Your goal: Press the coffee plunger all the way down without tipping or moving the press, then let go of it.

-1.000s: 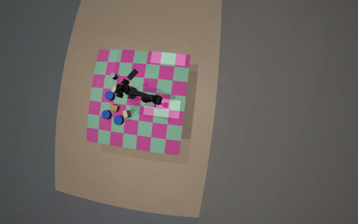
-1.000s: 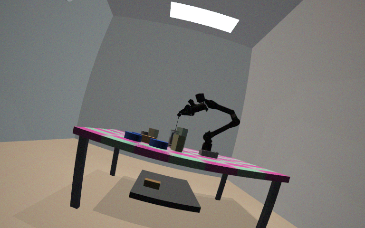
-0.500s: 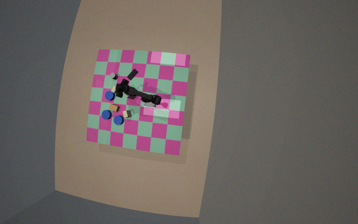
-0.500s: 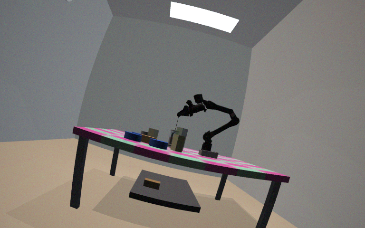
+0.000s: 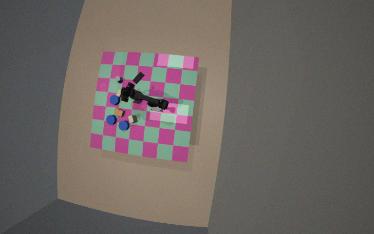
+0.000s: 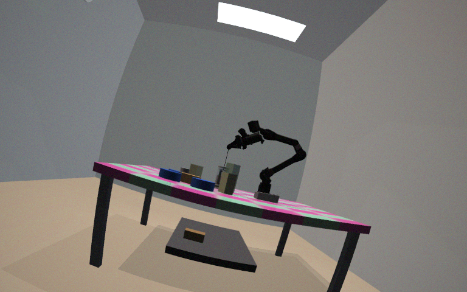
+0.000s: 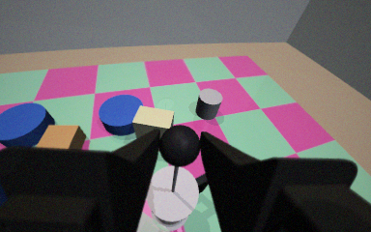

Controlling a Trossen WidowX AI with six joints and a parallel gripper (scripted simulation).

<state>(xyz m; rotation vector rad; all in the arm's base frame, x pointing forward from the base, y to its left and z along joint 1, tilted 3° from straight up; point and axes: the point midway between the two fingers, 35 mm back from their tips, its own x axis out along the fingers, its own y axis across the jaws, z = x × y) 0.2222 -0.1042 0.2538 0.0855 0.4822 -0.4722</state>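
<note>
Now: the coffee press 14 cm below my gripper tip, 1 cm to the right of it and 1 cm behind it. The rest, counted from my gripper tip: dark platform (59 cm below, 13 cm to the left); grey cylinder (23 cm below, 22 cm to the right, 20 cm ahead); flat black slab (27 cm below, 22 cm to the right, 4 cm behind).
</note>
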